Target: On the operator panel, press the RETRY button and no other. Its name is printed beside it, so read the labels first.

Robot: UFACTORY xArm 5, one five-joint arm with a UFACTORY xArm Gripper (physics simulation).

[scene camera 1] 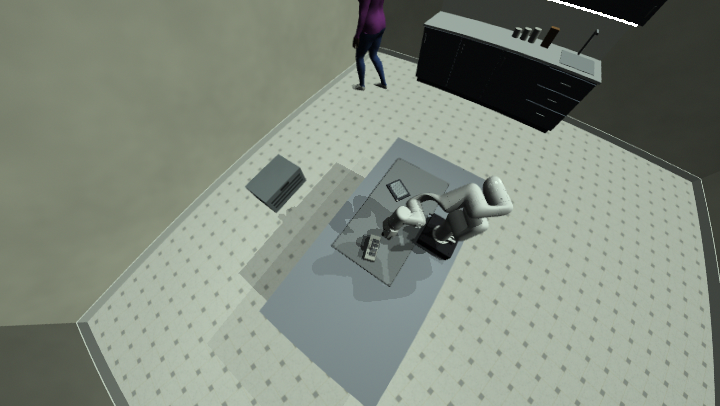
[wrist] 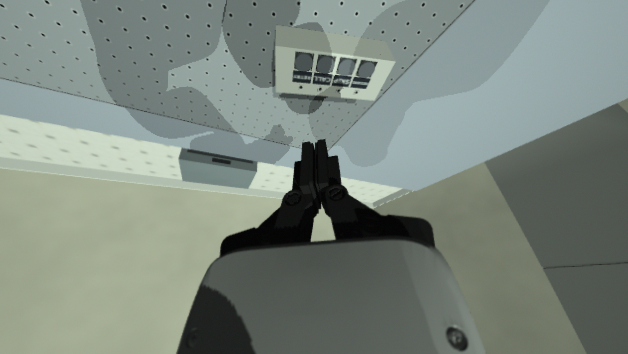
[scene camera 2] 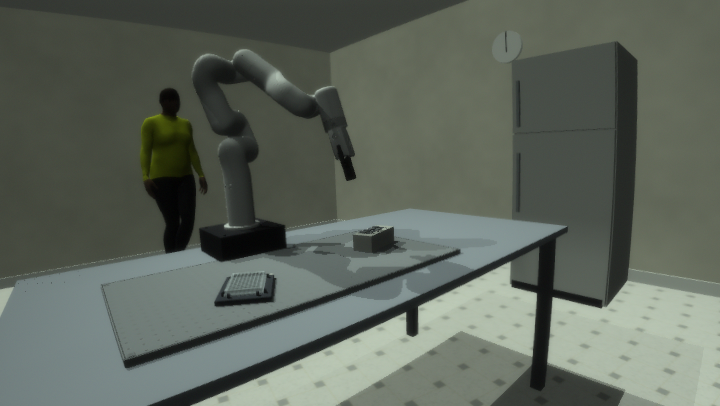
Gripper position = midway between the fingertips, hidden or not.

In view: my gripper (scene camera 2: 351, 179), a pale grid block (scene camera 2: 240, 284) and an operator panel (scene camera 2: 373, 240).
My gripper also shows in the wrist view (wrist: 317, 155). The operator panel shows as well in the wrist view (wrist: 289, 41). The wrist view does not show the pale grid block: it is out of frame.
